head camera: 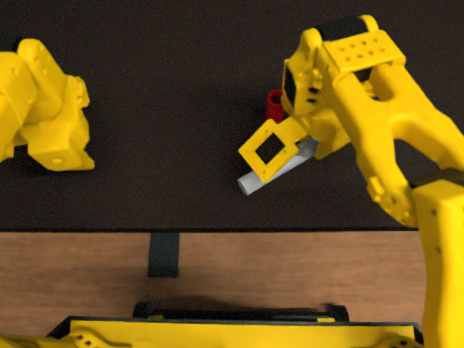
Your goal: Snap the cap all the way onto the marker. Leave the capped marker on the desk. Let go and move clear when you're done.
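The red cap (274, 106) stands upright on the dark desk (175, 165) with its open end facing up. It shows just left of the right wrist, and its lower part is hidden. My right gripper (318, 145) is shut on the grey marker (252, 183). The marker slants from the jaws toward the lower left, partly covered by a yellow square frame on the wrist. The marker and the cap are apart. The marker's far end is hidden by the gripper. My left gripper (84, 162) is at the left, partly open, away from both.
The desk's front edge runs across the picture below both grippers. A dark desk leg (164, 255) shows beyond it over the wooden floor (240, 270). My yellow cart base (240, 335) lies along the bottom.
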